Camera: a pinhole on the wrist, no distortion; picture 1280 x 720 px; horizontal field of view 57.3 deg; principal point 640.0 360.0 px. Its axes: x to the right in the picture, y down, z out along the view. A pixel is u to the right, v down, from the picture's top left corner.
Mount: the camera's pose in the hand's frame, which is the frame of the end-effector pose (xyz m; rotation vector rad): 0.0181 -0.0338 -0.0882 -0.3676 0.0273 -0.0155
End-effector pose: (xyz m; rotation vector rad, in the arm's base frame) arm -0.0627 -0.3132 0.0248 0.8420 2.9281 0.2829
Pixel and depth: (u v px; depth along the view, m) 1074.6 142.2 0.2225
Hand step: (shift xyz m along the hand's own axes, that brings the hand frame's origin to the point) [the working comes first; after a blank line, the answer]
In the camera's frame: 0.0825 -0.0414 0.2225

0.1068 0.0058 0.1323
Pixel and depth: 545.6 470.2 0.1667
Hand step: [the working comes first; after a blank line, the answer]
In the camera's frame: -0.0134 0.0157 0.1667

0.0098 0.0410 0.0620
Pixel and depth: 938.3 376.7 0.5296
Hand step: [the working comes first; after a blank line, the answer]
In the camera's frame: 0.1349 0.0076 0.5296

0.1686 0.1607 0.3999
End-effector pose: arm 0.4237 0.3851 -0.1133 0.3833 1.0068 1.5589
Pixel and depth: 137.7 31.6 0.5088
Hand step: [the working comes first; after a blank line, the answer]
In the camera's frame: -0.2182 -0.1426 0.5088

-0.1864 0.0202 0.4429
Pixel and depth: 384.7 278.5 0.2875
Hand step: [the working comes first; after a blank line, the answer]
In the camera's frame: -0.0627 -0.0200 0.2875

-0.0363 0.0520 0.1887
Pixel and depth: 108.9 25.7 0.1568
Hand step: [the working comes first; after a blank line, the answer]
In the camera's frame: -0.0711 -0.0447 0.1568

-0.0488 -0.0178 0.0759
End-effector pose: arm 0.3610 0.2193 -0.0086 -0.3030 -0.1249 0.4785
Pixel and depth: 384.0 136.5 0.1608
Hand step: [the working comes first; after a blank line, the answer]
In the camera's frame: -0.0351 -0.0307 0.1608

-0.0126 -0.0040 0.0737
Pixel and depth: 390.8 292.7 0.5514
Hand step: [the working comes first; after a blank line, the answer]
In the camera's frame: -0.1173 -0.0317 0.5514

-0.0832 0.1370 0.4404
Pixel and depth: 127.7 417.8 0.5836
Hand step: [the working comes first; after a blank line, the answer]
In the camera's frame: -0.2552 0.0288 0.5836

-0.2195 0.2078 0.4519
